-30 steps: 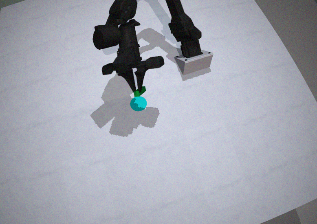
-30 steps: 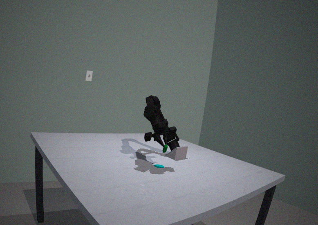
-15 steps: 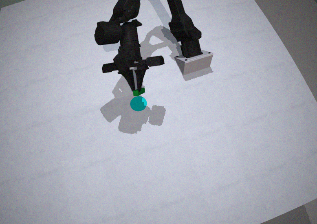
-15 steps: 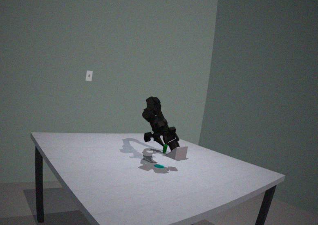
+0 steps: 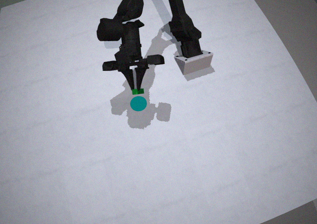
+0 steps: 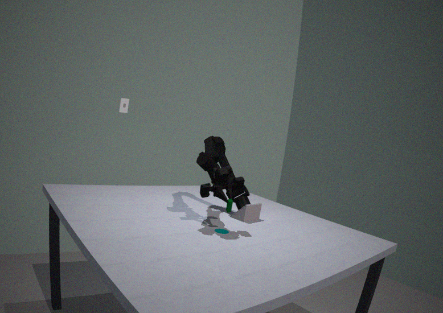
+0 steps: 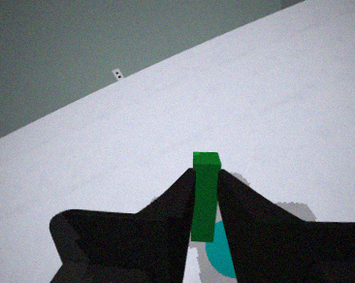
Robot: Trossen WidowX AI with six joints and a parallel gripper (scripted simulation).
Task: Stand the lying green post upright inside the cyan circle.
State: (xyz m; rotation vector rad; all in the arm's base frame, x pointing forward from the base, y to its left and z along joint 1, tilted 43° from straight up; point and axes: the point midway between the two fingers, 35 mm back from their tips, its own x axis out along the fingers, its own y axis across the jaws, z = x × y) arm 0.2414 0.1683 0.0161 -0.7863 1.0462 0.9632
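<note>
Right now the cyan circle is 14 cm below my gripper tip, 2 cm to the right of it and 1 cm behind it. Also, from my gripper tip: green post: 2 cm below, 1 cm to the right, 1 cm behind.
</note>
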